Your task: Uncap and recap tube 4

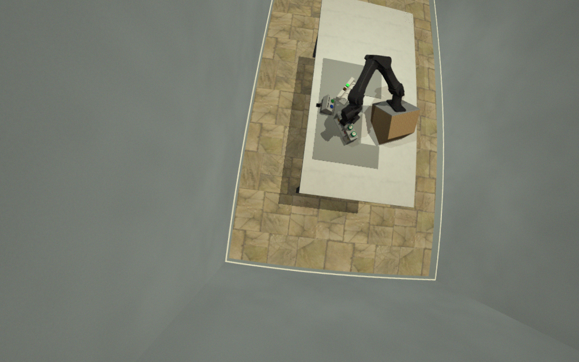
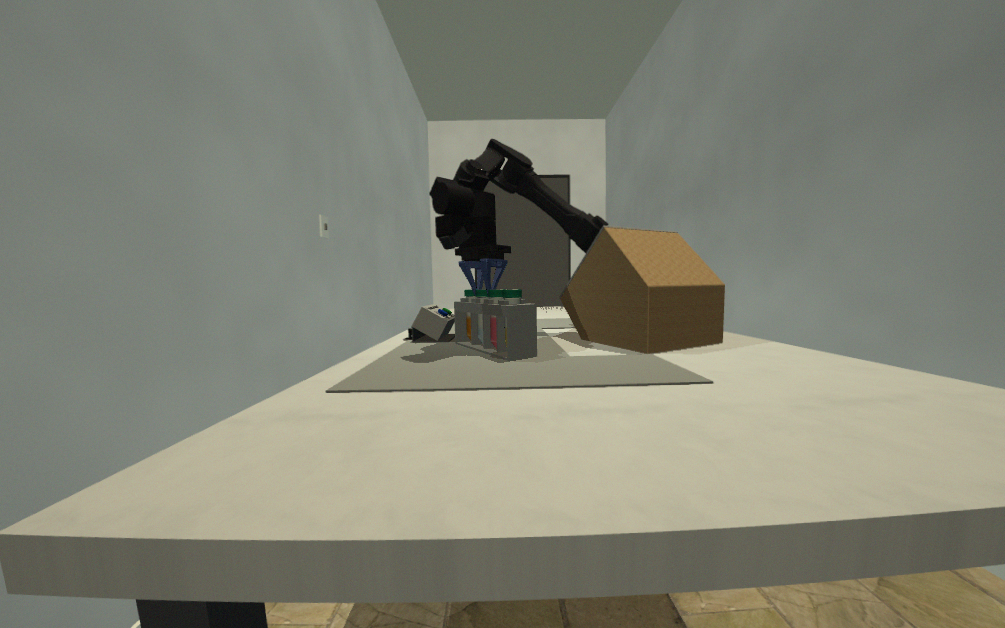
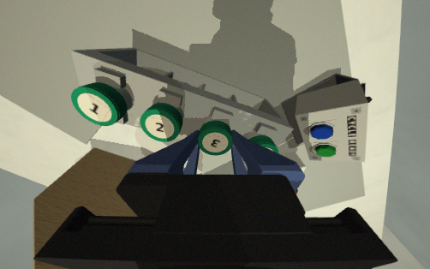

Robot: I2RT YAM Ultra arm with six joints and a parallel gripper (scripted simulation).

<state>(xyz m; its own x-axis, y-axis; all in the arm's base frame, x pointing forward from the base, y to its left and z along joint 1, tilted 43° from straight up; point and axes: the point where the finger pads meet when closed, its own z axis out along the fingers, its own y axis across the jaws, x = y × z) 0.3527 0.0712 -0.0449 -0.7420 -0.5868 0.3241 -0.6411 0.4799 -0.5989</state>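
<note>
The green ready key is 7 cm ahead of my hand, 17 cm to the right of it and 5 cm below it. From my hand the other things lie so: blue cycle key 8 cm ahead, 13 cm to the right, 5 cm below.
</note>
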